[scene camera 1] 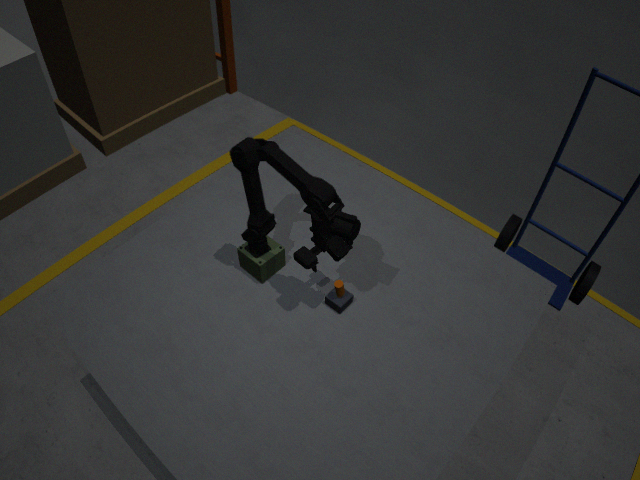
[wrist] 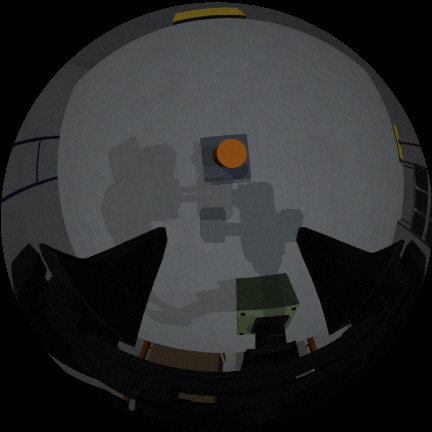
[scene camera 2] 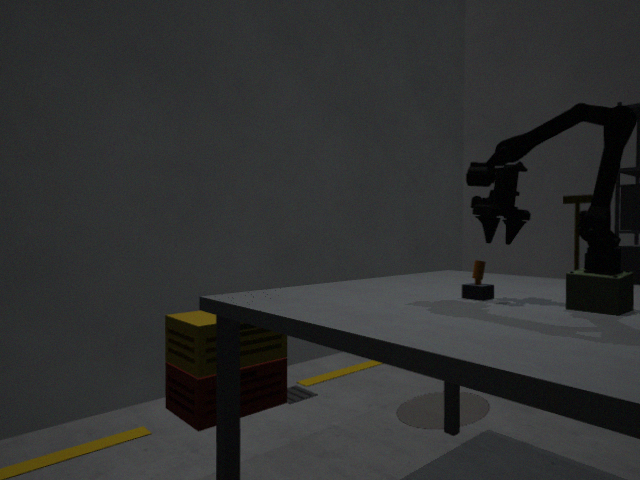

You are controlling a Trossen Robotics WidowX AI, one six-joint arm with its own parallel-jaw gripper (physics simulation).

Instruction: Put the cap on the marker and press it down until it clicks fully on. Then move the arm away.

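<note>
The orange cap stands over the small dark block on the table. In scene camera 2 the cap leans slightly, its top toward the arm's base, and a narrower orange part shows between it and the block. Whether the cap is fully seated on the marker cannot be told. My gripper is open and empty. It hangs above the cap and toward the arm's base, apart from it.
The arm's green base block stands on the table behind the gripper. Beyond the table are a blue hand truck, a large brown box, a yellow crate and a red crate.
</note>
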